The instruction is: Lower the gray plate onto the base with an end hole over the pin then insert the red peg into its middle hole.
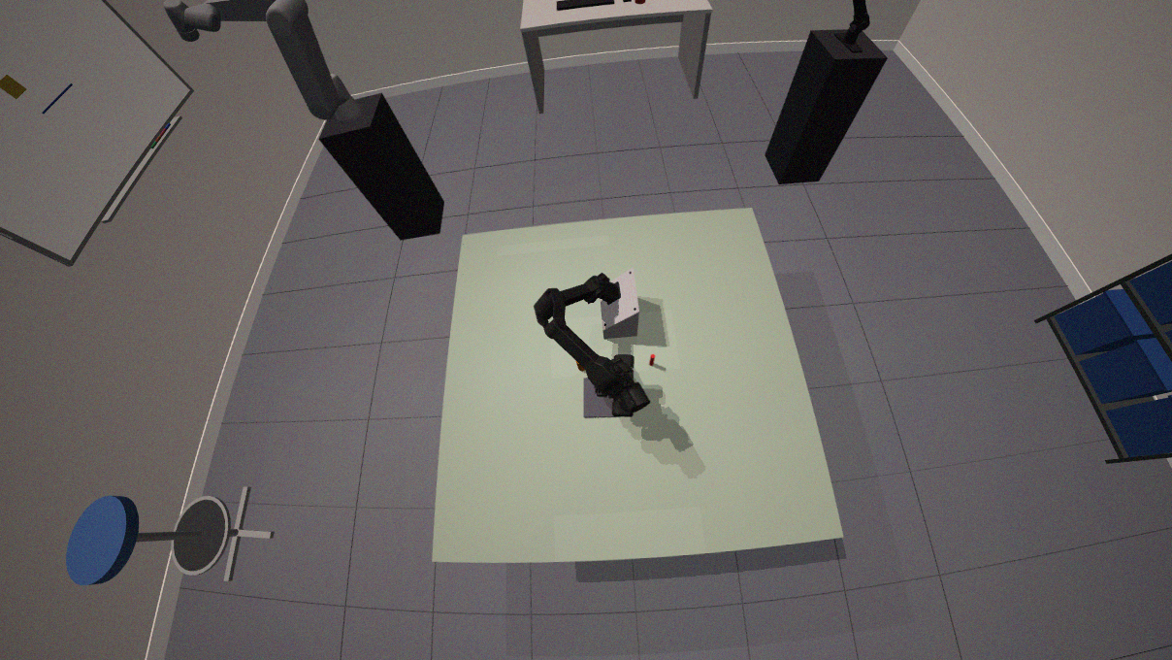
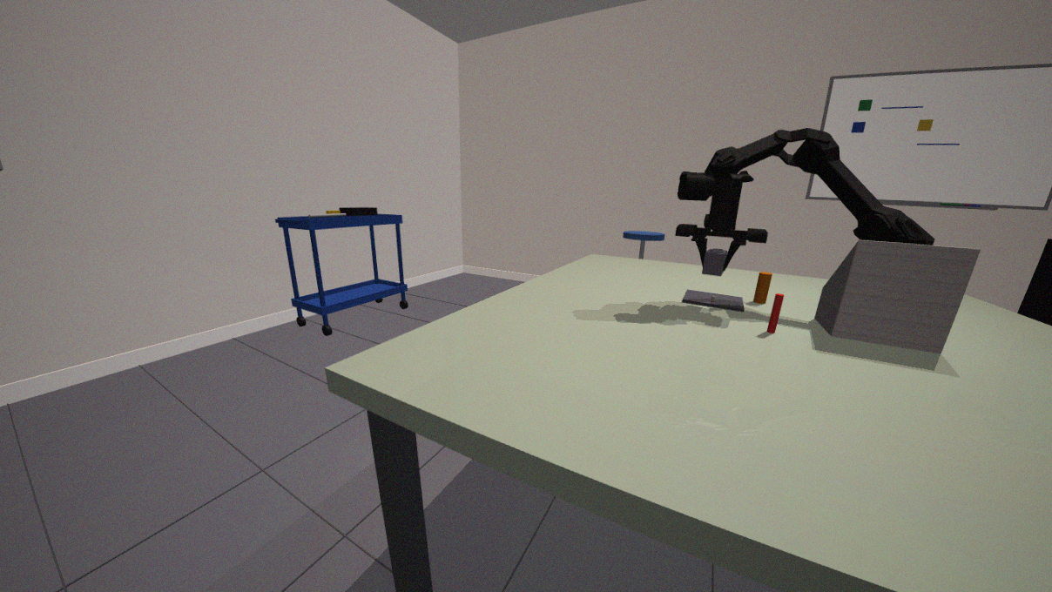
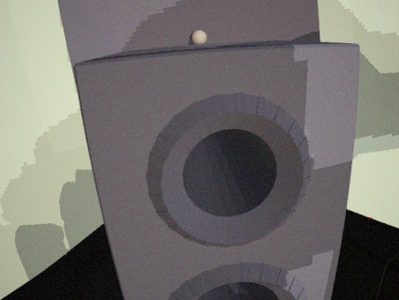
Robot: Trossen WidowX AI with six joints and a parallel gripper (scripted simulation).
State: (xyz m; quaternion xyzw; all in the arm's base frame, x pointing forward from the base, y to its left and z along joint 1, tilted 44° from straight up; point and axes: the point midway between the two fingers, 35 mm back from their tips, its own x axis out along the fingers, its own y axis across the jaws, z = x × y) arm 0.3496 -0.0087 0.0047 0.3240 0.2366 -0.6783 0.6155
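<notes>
Right now my gripper tip is 90 mm above the gray base, 60 mm to the left of it and 20 mm past it. The rest, counted from my gripper tip: orange peg (130 mm to the right, 130 mm behind, 60 mm below); gray plate (30 mm above); red peg (120 mm behind, 110 mm to the left, 60 mm below).
</notes>
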